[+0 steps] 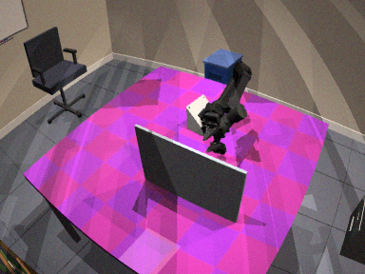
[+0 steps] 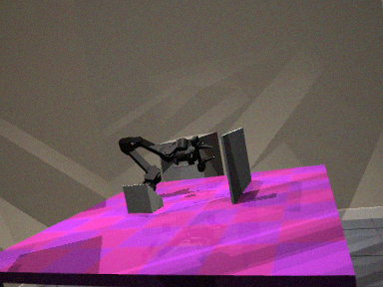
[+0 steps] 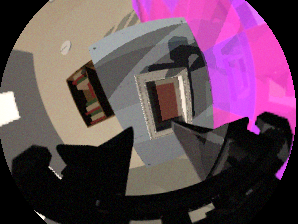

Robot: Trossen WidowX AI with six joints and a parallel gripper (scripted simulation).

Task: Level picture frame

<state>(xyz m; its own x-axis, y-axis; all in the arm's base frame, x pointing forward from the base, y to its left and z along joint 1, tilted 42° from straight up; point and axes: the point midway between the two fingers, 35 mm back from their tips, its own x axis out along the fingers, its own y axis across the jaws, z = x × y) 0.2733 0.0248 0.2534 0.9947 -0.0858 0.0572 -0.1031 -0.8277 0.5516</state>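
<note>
My gripper tip is 10 cm short of the picture frame and 5 cm above it. Also, from my gripper tip: grey wall panel 11 cm ahead, 6 cm below.
</note>
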